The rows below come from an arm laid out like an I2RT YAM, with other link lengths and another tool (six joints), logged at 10 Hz.
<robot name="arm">
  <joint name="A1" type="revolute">
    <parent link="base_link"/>
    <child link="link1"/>
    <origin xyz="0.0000 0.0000 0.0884" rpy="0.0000 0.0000 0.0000"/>
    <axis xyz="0 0 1"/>
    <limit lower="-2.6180" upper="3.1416"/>
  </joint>
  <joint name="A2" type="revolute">
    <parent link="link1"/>
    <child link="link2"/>
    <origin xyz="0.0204 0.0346 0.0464" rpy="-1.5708 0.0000 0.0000"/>
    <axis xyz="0 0 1"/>
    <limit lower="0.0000" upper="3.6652"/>
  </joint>
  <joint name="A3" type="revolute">
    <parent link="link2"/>
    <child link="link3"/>
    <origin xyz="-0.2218 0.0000 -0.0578" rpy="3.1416 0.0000 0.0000"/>
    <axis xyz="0 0 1"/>
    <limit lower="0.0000" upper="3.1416"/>
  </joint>
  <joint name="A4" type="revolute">
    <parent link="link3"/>
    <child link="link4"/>
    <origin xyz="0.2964 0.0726 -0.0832" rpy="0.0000 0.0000 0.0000"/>
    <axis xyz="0 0 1"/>
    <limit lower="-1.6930" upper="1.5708"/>
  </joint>
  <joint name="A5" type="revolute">
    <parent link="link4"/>
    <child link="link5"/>
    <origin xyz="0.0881 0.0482 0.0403" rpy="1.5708 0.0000 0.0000"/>
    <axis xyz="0 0 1"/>
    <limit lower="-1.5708" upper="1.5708"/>
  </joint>
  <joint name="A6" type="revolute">
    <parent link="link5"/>
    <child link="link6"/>
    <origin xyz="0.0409 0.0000 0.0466" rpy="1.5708 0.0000 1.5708"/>
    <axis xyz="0 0 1"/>
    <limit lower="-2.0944" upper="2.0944"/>
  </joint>
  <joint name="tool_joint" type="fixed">
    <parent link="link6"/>
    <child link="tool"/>
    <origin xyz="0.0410 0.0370 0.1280" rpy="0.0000 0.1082 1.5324"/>
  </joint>
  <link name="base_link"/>
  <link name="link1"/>
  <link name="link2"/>
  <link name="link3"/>
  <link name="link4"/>
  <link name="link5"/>
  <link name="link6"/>
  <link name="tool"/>
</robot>
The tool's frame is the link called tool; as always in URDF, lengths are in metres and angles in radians.
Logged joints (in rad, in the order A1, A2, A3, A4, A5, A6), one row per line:
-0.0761, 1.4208, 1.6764, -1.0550, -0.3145, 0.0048
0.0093, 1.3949, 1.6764, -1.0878, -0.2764, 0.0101
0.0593, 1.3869, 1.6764, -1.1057, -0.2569, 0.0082
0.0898, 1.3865, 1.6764, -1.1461, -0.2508, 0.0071
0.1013, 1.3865, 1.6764, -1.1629, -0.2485, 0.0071
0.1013, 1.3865, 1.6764, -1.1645, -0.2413, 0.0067
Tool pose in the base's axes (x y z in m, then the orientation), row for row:
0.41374, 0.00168, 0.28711, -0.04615, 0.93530, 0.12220, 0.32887
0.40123, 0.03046, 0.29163, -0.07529, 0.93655, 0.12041, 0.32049
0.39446, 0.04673, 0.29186, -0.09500, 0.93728, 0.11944, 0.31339
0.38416, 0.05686, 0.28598, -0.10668, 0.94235, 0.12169, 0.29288
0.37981, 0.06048, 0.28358, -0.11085, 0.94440, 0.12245, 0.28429
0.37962, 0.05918, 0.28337, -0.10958, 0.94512, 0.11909, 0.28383
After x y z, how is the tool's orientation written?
As a quaternion, x y z w.
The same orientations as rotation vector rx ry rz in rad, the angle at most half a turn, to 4 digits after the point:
-0.1208, 2.4476, 0.3198
-0.1978, 2.4610, 0.3164
-0.2505, 2.4715, 0.3150
-0.2842, 2.5104, 0.3242
-0.2966, 2.5267, 0.3276
-0.2932, 2.5292, 0.3187

